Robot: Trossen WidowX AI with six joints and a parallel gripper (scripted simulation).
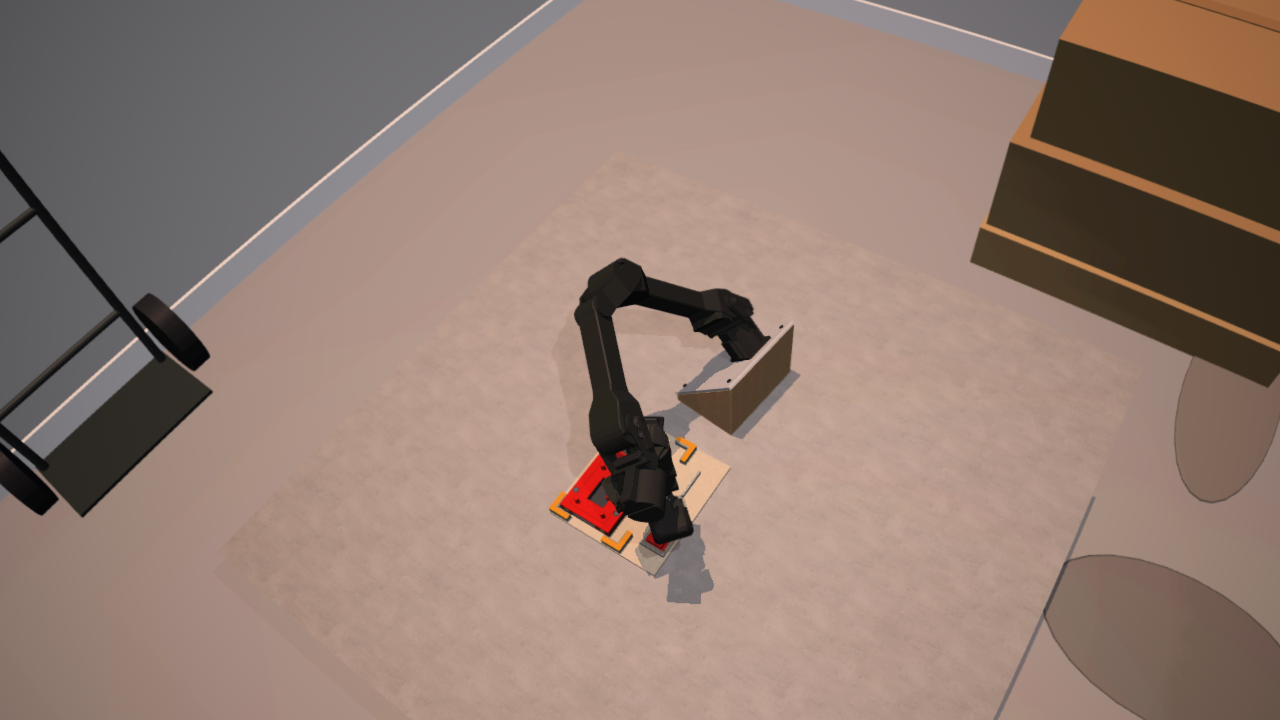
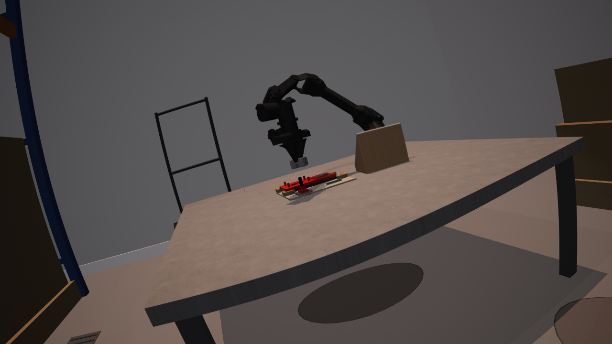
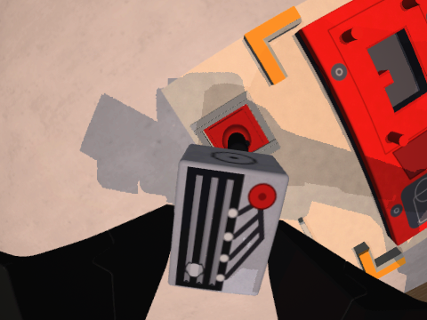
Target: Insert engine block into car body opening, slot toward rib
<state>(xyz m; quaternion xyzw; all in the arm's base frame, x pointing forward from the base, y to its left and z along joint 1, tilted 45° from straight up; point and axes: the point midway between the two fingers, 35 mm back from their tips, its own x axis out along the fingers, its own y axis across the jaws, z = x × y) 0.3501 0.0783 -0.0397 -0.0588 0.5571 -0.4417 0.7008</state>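
Right now the small base is 8 cm below my gripper tip, 1 cm to the right of it and 1 cm ahead of it. From my gripper tip the other things lie so: engine block: 1 cm below.
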